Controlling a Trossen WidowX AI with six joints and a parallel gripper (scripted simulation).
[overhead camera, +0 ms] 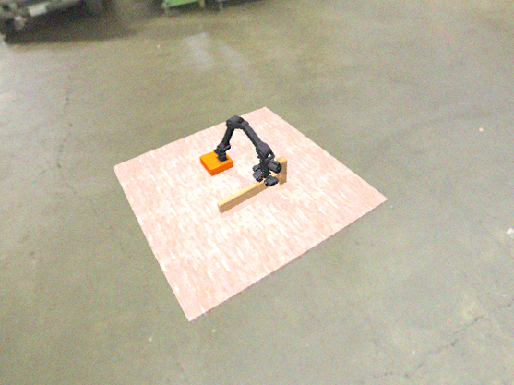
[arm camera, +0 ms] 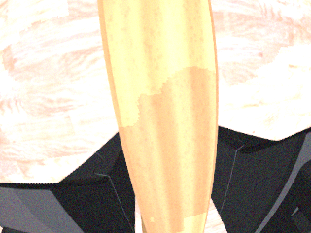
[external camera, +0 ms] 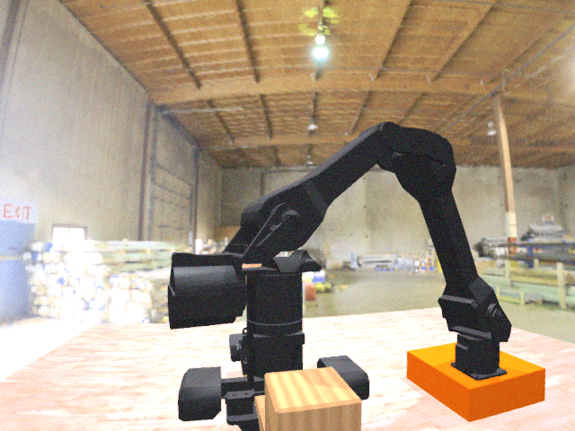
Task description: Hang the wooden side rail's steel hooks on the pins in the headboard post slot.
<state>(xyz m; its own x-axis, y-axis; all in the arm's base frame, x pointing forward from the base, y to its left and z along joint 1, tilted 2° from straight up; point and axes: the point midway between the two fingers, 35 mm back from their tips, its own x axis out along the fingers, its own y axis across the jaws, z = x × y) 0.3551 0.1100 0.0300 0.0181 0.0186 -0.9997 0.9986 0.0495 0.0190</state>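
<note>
Now: gripper tip 120 mm to the right of the headboard post, 40 mm below it and 10 mm past it.
</note>
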